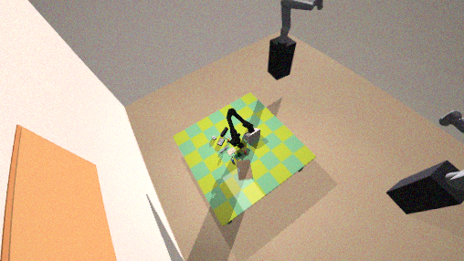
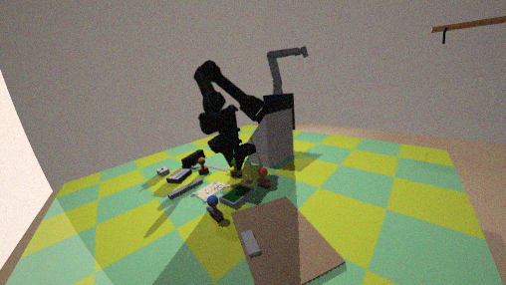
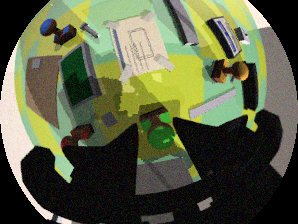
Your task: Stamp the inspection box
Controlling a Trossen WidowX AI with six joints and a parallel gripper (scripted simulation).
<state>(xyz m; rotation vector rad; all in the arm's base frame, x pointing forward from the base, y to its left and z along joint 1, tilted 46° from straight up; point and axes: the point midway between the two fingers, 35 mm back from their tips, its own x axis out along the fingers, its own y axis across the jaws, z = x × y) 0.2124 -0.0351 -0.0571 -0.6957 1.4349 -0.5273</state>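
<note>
My gripper tip is now 7 cm short of the green ink pad, 11 cm to the right of it and 3 cm above it. Also, from my gripper tip: red-knobbed stamp: 2 cm behind, 13 cm to the left, 1 cm below; orange-knobbed stamp: 8 cm ahead, 12 cm to the right, 1 cm below; white card: 11 cm ahead, 2 cm to the left, 3 cm below.
</note>
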